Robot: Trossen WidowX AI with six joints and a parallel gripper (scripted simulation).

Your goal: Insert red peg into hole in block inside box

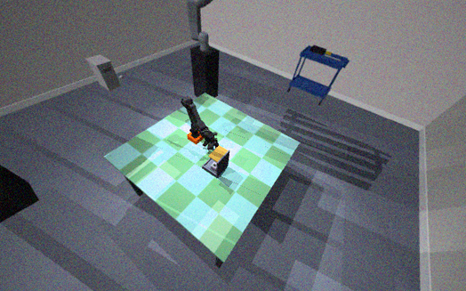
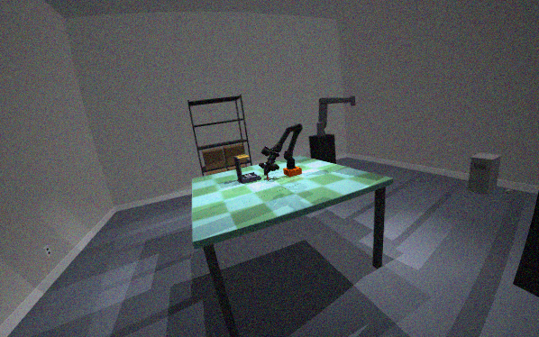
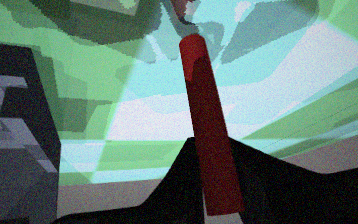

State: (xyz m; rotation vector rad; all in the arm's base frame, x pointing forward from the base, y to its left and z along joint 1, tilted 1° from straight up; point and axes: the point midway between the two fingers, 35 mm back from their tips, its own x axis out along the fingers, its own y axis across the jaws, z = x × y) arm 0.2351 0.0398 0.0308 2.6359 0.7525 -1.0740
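Now: the orange roof 16 cm to the right of my gripper tip, 16 cm above it and 14 cm ahead of it. The rest, counted from my gripper tip: red peg: 2 cm behind, 1 cm to the right, 1 cm below.
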